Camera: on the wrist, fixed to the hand. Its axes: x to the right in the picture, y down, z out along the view.
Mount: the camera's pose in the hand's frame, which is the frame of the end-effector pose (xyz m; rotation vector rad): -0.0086 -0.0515 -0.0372 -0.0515 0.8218 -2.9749
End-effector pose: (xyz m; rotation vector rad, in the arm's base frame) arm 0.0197 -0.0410 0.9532 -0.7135 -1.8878 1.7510
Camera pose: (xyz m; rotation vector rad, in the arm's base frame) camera 0.0473 -0.0212 1.0076 1.0330 -0.4672 -0.6165
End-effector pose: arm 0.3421 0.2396 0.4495 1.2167 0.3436 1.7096
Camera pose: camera 0.3390 0.2683 0.3923 -0.7180 1.3646 -0.7094
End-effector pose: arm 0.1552 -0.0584 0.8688 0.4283 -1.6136 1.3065
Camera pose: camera 0.2154 -0.0465 0.8874 1.0942 0.6050 -0.9326
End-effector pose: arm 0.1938 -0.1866 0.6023 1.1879 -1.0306 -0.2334
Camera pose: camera 0.2352 -0.1780 0.5541 1.4512 2.0987 -1.6544
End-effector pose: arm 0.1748 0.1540 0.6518 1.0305 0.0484 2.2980
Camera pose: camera 0.1803 0.1988 0.6063 -0.5128 0.9337 -0.3529
